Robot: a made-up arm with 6 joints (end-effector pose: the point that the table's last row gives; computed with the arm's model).
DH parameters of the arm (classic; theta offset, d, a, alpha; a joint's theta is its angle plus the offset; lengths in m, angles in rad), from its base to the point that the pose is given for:
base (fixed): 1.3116 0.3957 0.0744 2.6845
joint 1: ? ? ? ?
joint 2: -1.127 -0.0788 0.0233 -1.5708
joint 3: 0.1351 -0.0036 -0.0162 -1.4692
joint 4: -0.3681 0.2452 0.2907 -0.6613
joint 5: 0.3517 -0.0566 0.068 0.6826
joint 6: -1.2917 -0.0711 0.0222 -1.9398
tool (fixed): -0.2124 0.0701 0 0
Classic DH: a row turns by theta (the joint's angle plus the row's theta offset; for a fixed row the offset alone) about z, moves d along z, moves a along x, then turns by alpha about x.
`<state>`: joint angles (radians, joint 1 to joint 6).
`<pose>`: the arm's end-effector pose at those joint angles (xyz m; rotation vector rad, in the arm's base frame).
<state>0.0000 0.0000 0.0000 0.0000 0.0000 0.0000</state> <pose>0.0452 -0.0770 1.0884 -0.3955 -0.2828 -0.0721</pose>
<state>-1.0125 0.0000 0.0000 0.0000 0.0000 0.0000</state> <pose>0.0936 0.2951 1.0645 -0.6636 -0.3432 0.9131</pose>
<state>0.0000 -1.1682 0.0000 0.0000 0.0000 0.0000</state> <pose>-0.3832 -0.0770 1.0017 -0.3161 -1.4339 -0.3030</pose>
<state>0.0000 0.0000 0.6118 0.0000 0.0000 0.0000</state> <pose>0.0452 -0.2547 0.9630 0.2120 -0.2469 -0.1532</pose>
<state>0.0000 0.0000 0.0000 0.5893 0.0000 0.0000</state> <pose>-0.1848 -0.1026 1.1030 -0.3196 -0.8361 -0.2740</pose>
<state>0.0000 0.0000 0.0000 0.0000 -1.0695 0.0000</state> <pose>0.1747 -0.1529 1.0666 0.1030 0.6661 -0.0641</pose>
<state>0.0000 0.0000 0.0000 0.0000 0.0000 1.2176</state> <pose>-0.0232 -0.0915 1.0517 -0.0906 -1.4602 -0.2449</pose>
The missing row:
joint 1: 1.3372 -0.3486 0.029 1.6841
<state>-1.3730 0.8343 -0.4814 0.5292 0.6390 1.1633</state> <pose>-0.0406 0.3594 0.8886 0.4723 -1.3585 1.8914</pose>
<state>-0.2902 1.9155 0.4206 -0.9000 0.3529 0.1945</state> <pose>-0.0715 -0.0836 0.3987 -0.1193 1.9557 0.3332</pose>
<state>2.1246 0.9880 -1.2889 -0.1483 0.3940 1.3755</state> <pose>-0.1375 -0.1610 0.6828 -0.2896 -0.7508 -0.8722</pose>
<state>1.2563 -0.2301 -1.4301 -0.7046 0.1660 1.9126</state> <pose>-0.0711 -0.1341 0.8691 -1.3864 -0.8744 -0.3400</pose>
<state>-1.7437 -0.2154 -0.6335 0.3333 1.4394 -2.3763</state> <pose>-0.1833 0.3464 0.9277 -1.5825 -1.0649 0.2922</pose>
